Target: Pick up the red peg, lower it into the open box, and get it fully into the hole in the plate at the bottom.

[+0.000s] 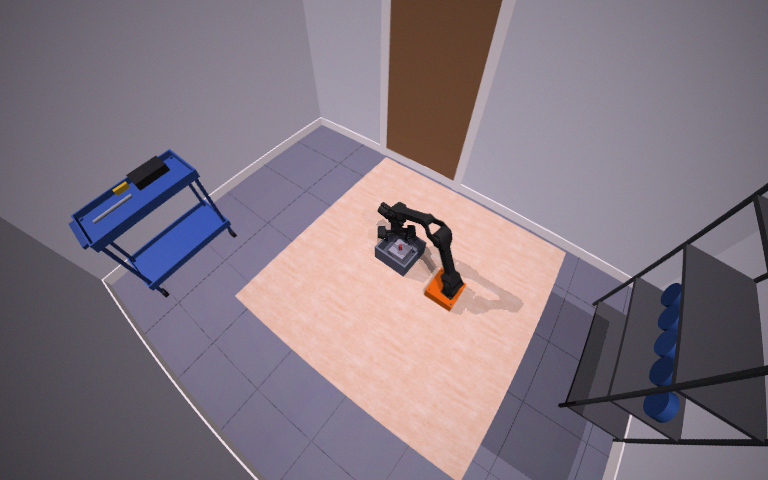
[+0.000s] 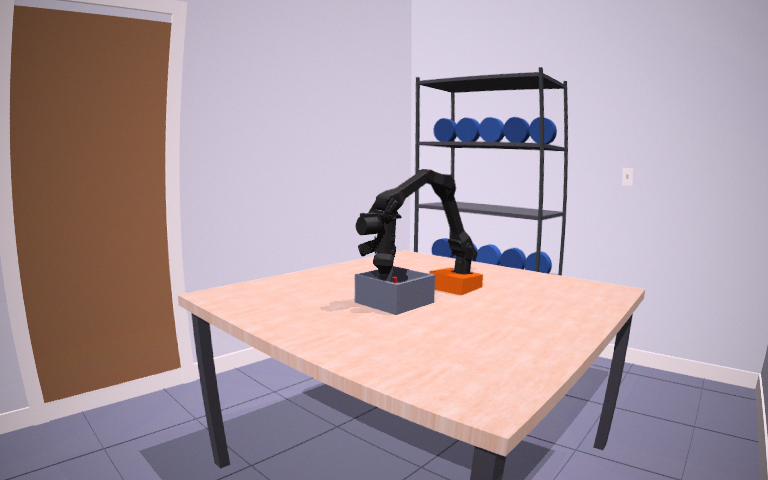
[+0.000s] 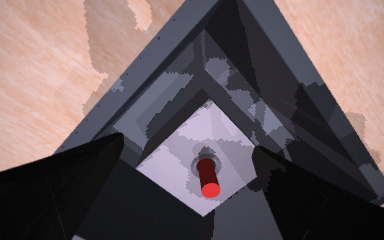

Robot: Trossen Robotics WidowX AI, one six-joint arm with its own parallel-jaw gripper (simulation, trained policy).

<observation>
In view: my gripper [image 2: 383, 279], a grey box [image 2: 415, 289] and a pale plate [image 3: 200, 129].
The grey box shows as well in image 1 [image 1: 418, 245] and in image 3 [image 3: 253, 66]. My gripper also shows in image 3 [image 3: 189, 145].
</observation>
